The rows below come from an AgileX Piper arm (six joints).
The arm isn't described. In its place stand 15 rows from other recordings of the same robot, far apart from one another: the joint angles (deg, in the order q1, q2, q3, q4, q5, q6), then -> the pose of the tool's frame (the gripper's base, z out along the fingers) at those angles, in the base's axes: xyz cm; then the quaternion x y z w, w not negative.
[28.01 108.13 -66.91 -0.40 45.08 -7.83] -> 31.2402 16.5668 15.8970 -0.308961 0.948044 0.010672 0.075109
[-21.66 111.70 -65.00 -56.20 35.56 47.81] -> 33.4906 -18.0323 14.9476 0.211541 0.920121 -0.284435 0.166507
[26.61 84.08 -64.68 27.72 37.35 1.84] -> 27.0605 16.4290 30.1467 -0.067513 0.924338 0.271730 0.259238
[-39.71 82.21 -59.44 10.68 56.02 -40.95] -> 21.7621 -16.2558 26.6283 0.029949 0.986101 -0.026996 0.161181
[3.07 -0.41 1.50 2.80 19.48 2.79] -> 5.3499 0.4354 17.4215 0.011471 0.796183 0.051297 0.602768
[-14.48 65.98 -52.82 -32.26 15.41 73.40] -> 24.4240 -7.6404 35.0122 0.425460 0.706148 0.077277 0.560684
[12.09 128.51 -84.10 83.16 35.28 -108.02] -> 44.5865 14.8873 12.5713 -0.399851 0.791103 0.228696 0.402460
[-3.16 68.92 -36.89 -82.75 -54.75 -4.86] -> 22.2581 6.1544 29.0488 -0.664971 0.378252 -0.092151 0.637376
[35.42 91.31 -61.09 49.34 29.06 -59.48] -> 25.8423 22.4933 25.7524 -0.444401 0.794930 0.240077 0.336091
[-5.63 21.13 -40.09 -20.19 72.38 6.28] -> 2.5878 -3.2630 31.9523 0.105127 0.914453 -0.173028 0.350407
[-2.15 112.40 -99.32 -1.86 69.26 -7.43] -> 41.4217 -1.8315 26.7139 -0.049809 0.992535 -0.024868 0.108511
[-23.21 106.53 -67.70 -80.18 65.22 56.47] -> 30.0373 -21.7382 22.8450 0.246546 0.787535 -0.555358 0.102860
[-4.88 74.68 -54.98 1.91 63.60 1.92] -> 22.8609 -1.6792 27.4122 0.064830 0.992559 0.012970 0.102248
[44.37 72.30 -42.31 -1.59 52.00 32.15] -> 15.0062 14.4015 22.9113 -0.112950 0.987055 0.060837 0.096249
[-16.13 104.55 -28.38 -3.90 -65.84 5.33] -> 29.0214 -7.8052 14.7882 0.106895 0.731705 -0.049828 0.671341
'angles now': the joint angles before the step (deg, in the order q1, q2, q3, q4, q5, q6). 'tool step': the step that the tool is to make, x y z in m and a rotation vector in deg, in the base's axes. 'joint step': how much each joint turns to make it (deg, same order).
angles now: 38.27, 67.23, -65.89, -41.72, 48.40, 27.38
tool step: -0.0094, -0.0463, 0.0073, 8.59, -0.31, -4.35
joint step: -12.64, -6.49, 2.71, 13.33, -5.19, -7.77
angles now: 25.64, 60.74, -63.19, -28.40, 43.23, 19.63
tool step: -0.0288, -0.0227, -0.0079, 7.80, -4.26, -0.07
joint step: -6.68, -8.82, 7.83, 10.05, -7.72, -4.62
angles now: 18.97, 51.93, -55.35, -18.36, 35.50, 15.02
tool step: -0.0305, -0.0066, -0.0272, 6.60, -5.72, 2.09
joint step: -1.72, -9.38, 11.80, 5.72, -10.41, -0.89
